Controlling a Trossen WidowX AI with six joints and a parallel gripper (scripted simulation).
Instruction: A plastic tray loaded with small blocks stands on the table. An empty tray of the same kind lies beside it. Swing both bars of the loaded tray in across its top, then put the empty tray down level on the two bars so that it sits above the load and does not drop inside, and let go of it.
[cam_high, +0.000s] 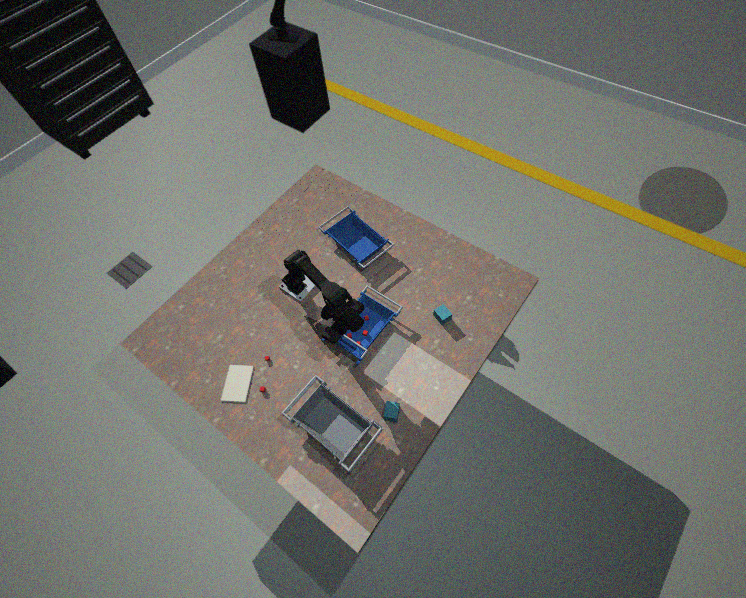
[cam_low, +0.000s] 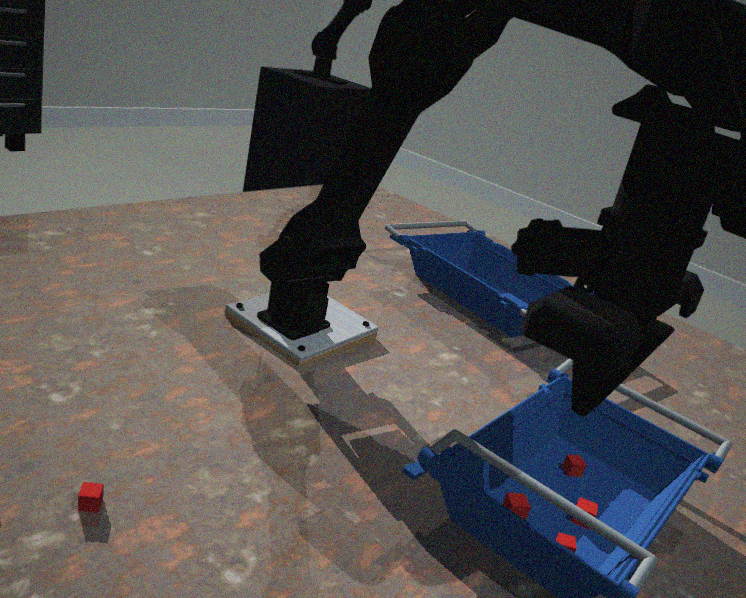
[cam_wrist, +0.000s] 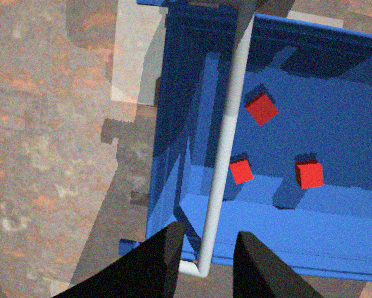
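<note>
Now: the blue tray 300 mm behind my gripper tip, 440 mm to the left of it and 100 mm below it. Also, from my gripper tip: white slab (280 mm behind, 390 mm to the right, 150 mm below).
</note>
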